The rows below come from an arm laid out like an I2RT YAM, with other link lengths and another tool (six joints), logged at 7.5 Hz.
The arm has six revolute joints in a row. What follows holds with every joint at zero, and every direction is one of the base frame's.
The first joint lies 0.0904 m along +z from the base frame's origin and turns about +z.
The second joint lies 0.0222 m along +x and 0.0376 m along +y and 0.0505 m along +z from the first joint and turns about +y.
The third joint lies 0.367 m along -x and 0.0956 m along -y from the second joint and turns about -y.
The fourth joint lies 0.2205 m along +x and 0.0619 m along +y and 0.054 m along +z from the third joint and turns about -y.
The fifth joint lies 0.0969 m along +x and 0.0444 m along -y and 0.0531 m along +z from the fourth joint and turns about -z.
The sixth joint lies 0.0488 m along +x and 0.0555 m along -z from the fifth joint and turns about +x.
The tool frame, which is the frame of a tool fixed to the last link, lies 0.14 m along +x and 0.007 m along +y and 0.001 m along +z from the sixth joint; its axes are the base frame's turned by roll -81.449, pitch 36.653 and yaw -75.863 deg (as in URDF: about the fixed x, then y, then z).
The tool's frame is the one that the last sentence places.
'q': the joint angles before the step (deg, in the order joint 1, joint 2, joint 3, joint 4, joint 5, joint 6). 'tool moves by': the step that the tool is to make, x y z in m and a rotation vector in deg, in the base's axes. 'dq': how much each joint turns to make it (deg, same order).
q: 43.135, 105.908, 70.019, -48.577, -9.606, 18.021
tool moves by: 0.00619, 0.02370, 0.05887, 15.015, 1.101, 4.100
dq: -4.306, -3.738, 5.312, -1.837, -13.245, -6.601
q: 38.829, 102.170, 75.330, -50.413, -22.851, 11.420
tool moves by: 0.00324, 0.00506, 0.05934, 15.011, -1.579, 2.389
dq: -5.137, -4.917, 0.940, 2.119, -12.853, -4.525
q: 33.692, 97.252, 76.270, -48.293, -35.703, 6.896
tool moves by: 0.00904, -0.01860, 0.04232, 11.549, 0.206, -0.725
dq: -7.519, -2.601, -0.002, 0.876, -11.934, -3.191
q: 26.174, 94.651, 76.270, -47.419, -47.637, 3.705
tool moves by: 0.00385, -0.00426, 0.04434, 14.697, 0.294, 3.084
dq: -5.268, 0.022, -0.022, 3.409, -15.868, -2.734
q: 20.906, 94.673, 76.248, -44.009, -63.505, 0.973
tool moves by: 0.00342, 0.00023, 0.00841, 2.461, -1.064, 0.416
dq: -0.612, 0.001, -0.021, 1.921, -2.186, 0.041
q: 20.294, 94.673, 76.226, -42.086, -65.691, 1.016
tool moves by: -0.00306, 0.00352, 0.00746, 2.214, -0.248, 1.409
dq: 0.263, 0.000, -0.021, 1.027, -2.295, 0.001
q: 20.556, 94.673, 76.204, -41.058, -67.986, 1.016
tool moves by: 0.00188, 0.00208, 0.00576, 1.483, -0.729, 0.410
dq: 0.001, -0.001, -0.001, 1.817, -1.180, 0.659
